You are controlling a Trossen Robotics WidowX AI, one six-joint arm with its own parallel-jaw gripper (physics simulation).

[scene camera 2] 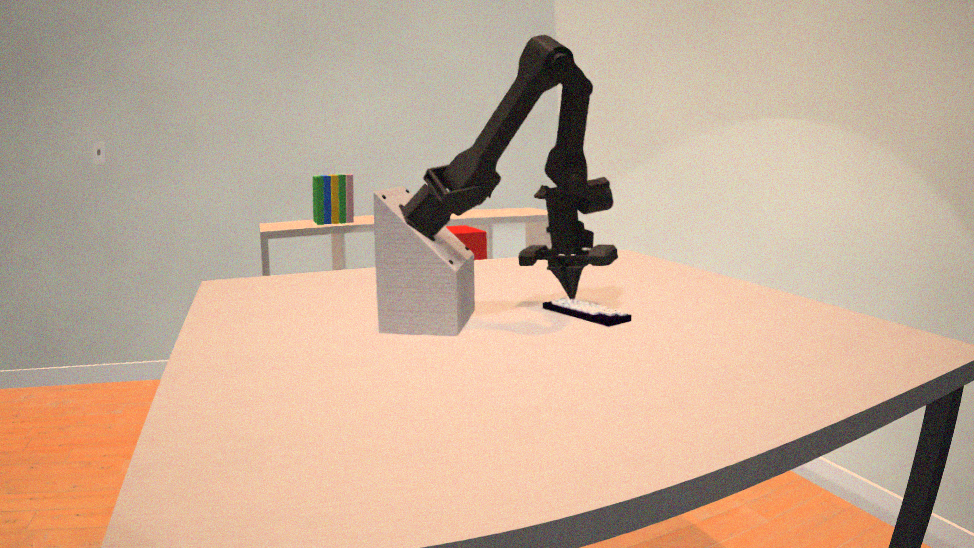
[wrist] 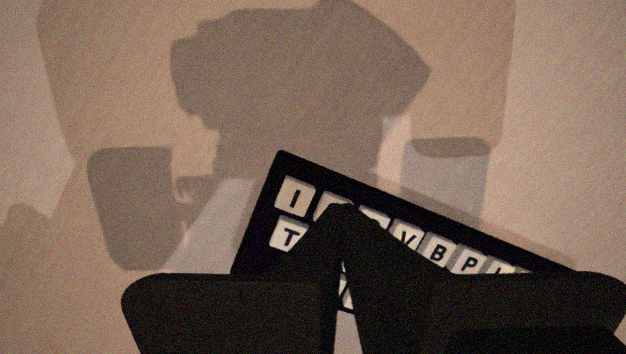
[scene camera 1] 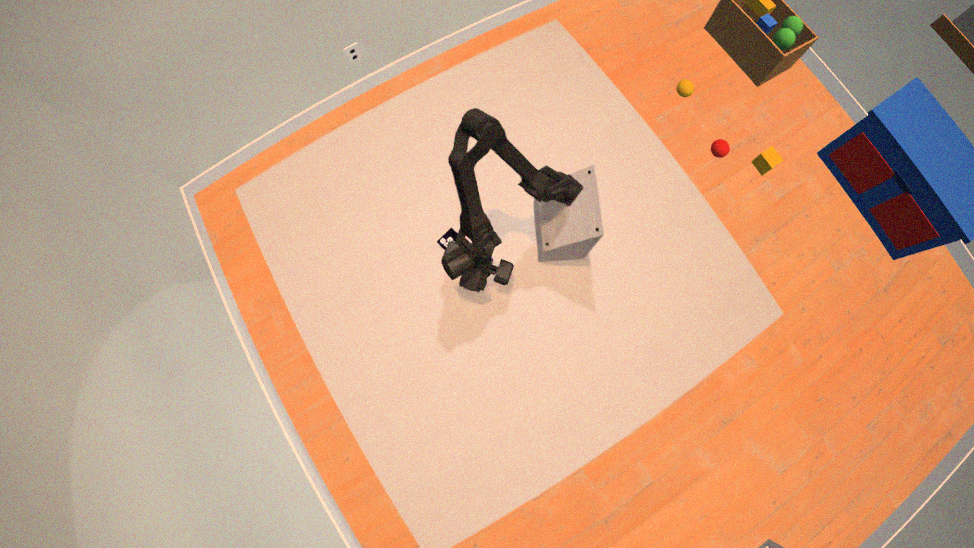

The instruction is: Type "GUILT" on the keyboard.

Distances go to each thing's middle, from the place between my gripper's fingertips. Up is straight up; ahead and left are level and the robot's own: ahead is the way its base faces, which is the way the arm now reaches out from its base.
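There is the I key [wrist: 295, 196], and my hand is 2 cm to the right of it. The T key [wrist: 288, 231] is 2 cm behind my hand and 2 cm to the left of it, while the black keyboard [wrist: 255, 255] is 1 cm below my hand, 2 cm behind it and 6 cm to the right of it.
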